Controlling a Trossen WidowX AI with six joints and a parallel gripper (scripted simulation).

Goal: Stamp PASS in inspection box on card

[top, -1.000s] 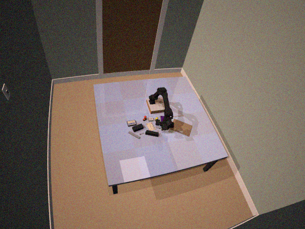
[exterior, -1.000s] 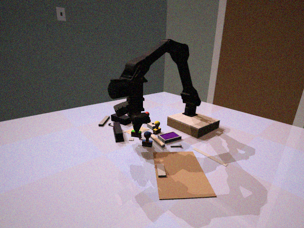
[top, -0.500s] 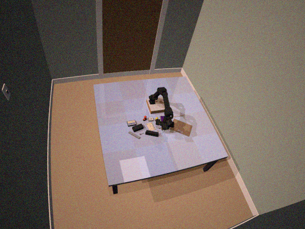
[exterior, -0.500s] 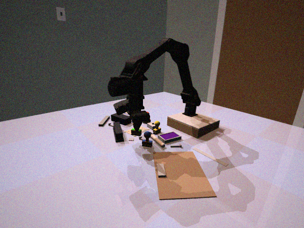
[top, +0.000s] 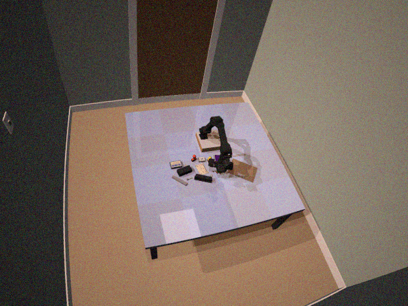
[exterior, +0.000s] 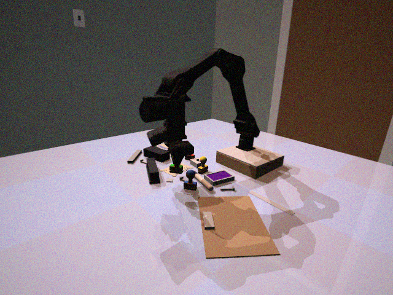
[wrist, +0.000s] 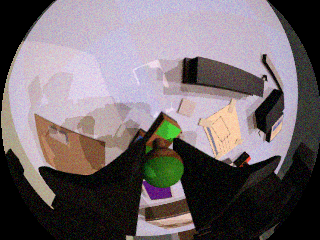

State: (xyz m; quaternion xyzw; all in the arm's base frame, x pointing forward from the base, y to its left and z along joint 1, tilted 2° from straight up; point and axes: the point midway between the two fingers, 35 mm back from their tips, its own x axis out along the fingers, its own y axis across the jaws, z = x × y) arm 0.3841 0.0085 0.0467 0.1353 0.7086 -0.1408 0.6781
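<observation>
My gripper tip is 150 mm past the purple ink pad, 70 mm above it and 60 mm to the right of it. Also, from my gripper tip: green-knobbed stamp (right at my gripper tip); then black bar (120 mm to the right, 60 mm below, 20 mm ahead); then blue-knobbed stamp (60 mm below, 40 mm to the left, 30 mm behind).
</observation>
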